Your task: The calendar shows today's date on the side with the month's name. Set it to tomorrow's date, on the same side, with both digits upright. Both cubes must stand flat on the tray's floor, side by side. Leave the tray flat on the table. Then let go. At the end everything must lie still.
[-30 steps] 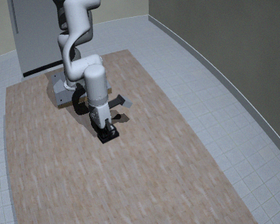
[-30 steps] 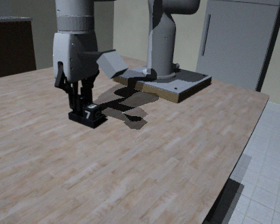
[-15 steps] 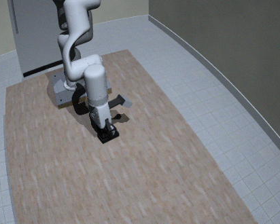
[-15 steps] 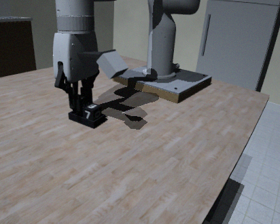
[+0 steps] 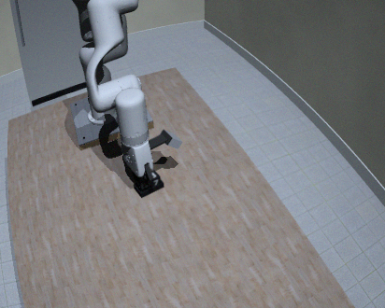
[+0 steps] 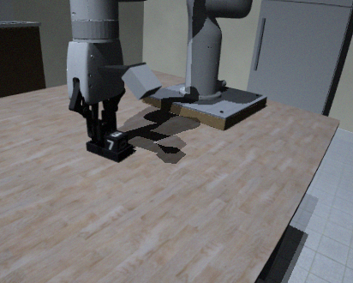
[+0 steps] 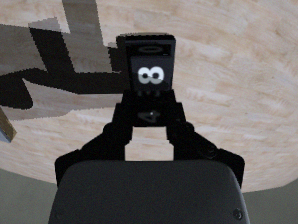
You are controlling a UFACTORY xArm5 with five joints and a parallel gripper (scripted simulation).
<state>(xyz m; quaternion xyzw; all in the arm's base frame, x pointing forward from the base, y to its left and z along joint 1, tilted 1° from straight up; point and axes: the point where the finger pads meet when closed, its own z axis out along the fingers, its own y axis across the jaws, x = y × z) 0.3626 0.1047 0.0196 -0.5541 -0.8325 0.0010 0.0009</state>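
The tray is 4 cm below my hand, 2 cm to the left of it and 1 cm behind it.
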